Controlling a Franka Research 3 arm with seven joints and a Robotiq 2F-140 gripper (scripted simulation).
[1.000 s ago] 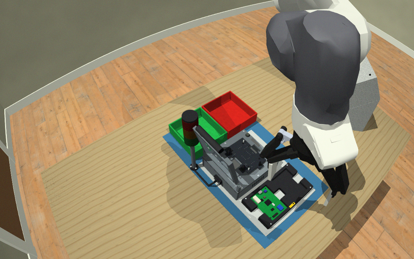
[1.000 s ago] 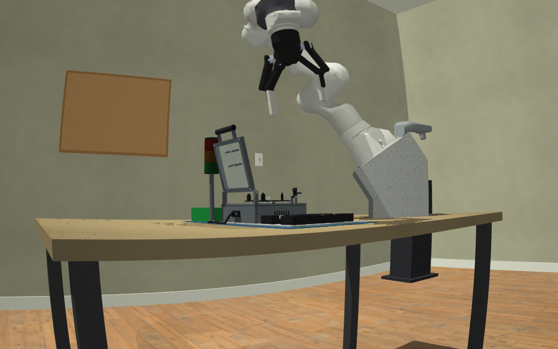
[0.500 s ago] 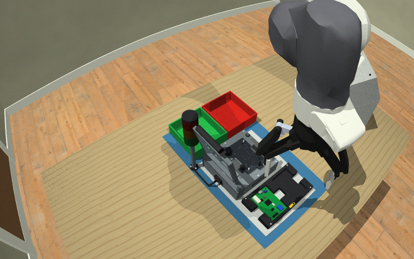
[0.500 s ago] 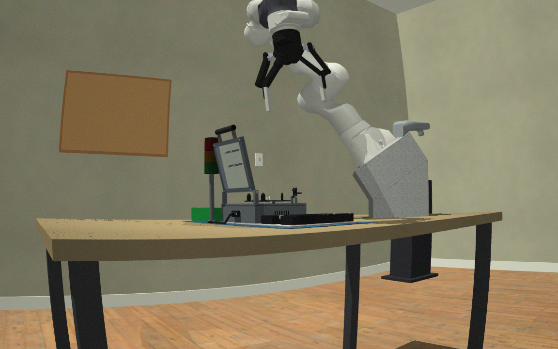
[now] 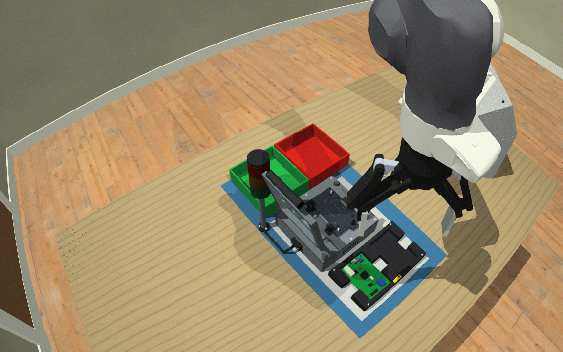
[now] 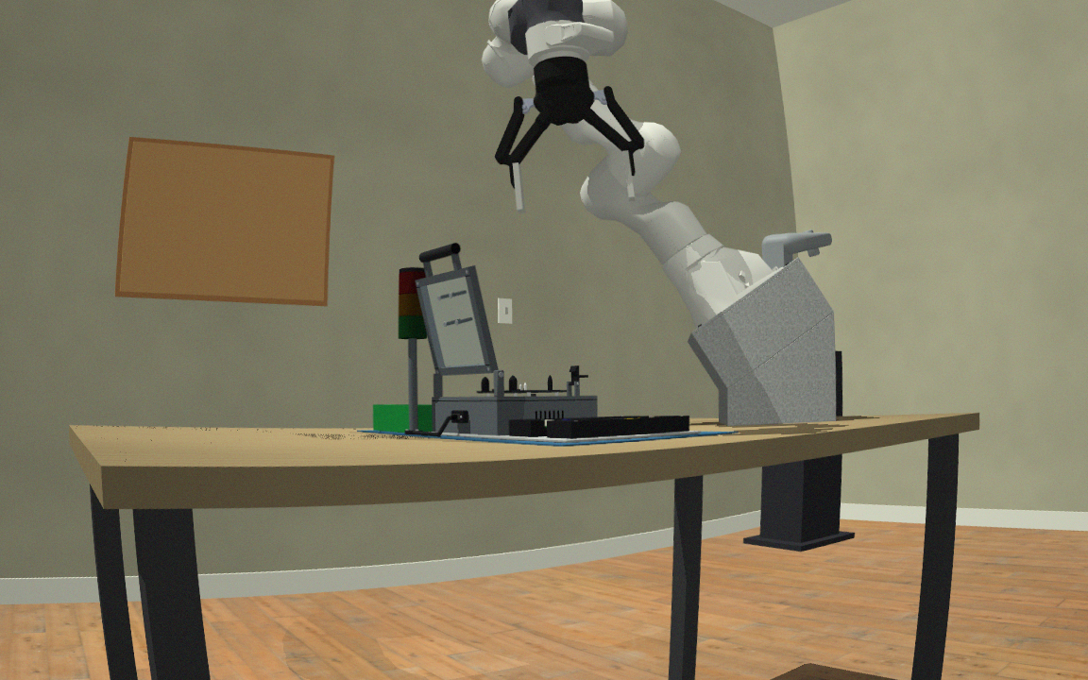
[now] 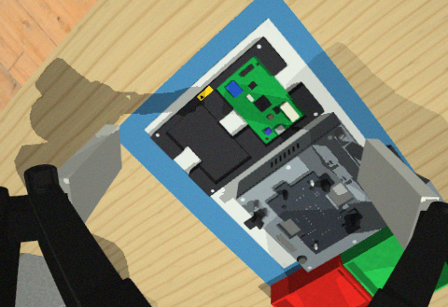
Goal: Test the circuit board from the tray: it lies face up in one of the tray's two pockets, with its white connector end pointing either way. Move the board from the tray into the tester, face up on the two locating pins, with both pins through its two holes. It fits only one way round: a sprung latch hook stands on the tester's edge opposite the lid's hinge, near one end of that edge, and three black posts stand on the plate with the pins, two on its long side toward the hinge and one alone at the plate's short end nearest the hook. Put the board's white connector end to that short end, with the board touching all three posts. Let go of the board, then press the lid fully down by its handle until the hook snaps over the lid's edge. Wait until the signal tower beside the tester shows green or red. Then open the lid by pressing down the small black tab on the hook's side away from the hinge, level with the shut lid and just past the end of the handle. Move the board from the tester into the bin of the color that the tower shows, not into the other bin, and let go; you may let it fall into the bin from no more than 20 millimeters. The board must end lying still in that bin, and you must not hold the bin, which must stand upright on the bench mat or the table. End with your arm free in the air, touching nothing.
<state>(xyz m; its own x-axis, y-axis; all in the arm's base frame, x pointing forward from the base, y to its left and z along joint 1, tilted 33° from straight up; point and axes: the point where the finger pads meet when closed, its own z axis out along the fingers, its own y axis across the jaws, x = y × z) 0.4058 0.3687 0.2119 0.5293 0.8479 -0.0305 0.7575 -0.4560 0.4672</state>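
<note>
Right now my hand is 2 cm past the green circuit board, 5 cm to the left of it and 30 cm above it. The rest, counted from my hand: clear lid 9 cm ahead, 20 cm to the right, 13 cm below; then latch hook 10 cm behind, 17 cm to the right, 23 cm below; then tester plate 3 cm behind, 21 cm to the right, 25 cm below.
</note>
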